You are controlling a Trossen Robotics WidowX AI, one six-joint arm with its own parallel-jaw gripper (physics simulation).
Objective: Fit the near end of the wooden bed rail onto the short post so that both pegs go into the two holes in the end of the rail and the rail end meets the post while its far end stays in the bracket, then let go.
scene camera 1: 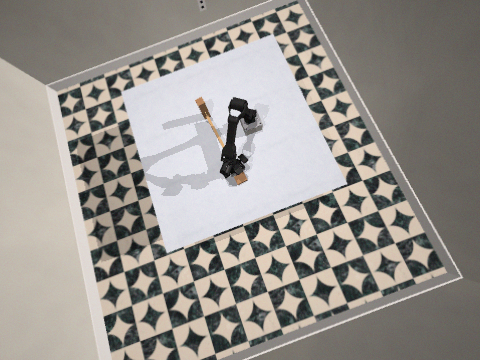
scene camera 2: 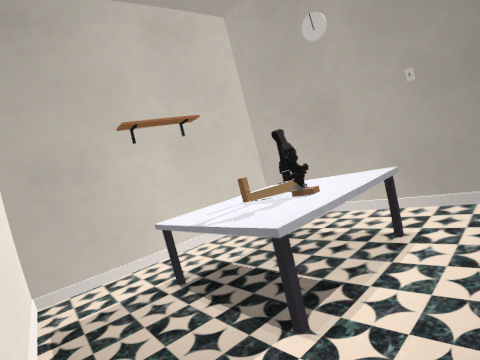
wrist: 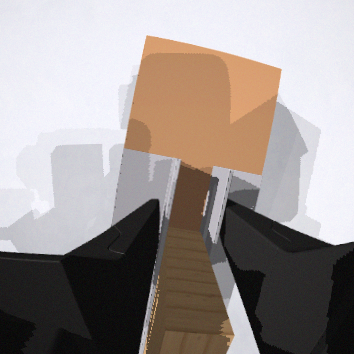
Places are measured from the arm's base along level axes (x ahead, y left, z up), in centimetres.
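Pixels of known places: gripper, fingertip midpoint: [scene camera 2: 303, 187] [wrist: 187, 206]; arm's base, origin of the base link: [scene camera 1: 249, 119] [scene camera 2: 288, 180].
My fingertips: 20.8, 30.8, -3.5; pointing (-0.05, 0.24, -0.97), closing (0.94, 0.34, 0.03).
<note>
For each thing: its top centre in the pictures, then the offset to it from my fingertips, as dx, dy, dz. "spot": a spot on its surface instead. Level surfaces: height alone.
- taller upright wooden post, surface spot: [scene camera 1: 201, 104] spot: +6.8, -47.3, +13.1
- short post, surface spot: [wrist: 200, 100] [scene camera 1: 241, 178] spot: -1.0, +5.4, -0.9
- white table, its level: dz -4.4
The wooden bed rail [scene camera 1: 216, 134] [scene camera 2: 272, 191] [wrist: 187, 285] runs from a taller upright wooden post [scene camera 1: 201, 104] [scene camera 2: 243, 189] to the short post [scene camera 1: 241, 179] [scene camera 2: 306, 191] [wrist: 200, 100], a low orange-brown block. My gripper [scene camera 1: 234, 169] [scene camera 2: 299, 184] [wrist: 187, 206] is shut on the bed rail near its near end. In the wrist view, the rail end points between two thin grey upright plates [wrist: 173, 192] at the short post. A dark brown strip lies between rail end and block top. The pegs and holes are hidden, and contact with the post cannot be told. The far end stands at the taller post; its bracket is not clear.
The arm's grey base [scene camera 1: 252, 123] stands on the white table [scene camera 1: 175, 210] [scene camera 2: 220, 222], to the right of the rail in scene camera 1. The arm reaches over the rail's near part. A brown shelf [scene camera 2: 159, 122] is on the wall, away from the table.
</note>
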